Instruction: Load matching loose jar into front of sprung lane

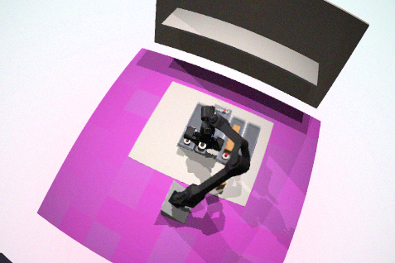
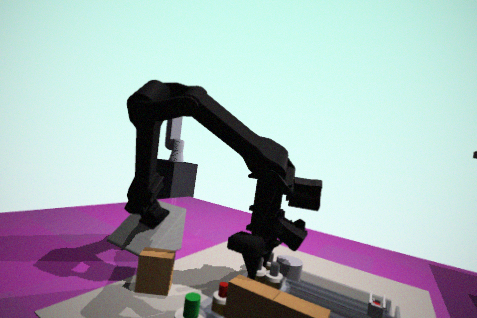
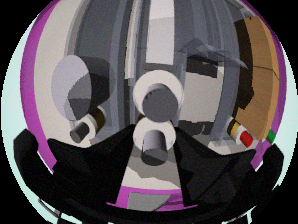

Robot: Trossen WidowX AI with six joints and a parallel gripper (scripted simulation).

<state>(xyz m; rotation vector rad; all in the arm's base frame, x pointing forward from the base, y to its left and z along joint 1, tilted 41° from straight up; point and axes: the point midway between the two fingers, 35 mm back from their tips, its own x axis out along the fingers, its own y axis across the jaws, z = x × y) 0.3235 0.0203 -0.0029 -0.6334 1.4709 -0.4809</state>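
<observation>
My gripper tip is 8 cm to the right of the grey cylinder and 4 cm short of it. From my gripper tip the other things lie so: grey lane unit: 14 cm ahead, 1 cm to the right, 1 cm below; then pusher plate: 15 cm ahead, 2 cm to the right, 2 cm above.
</observation>
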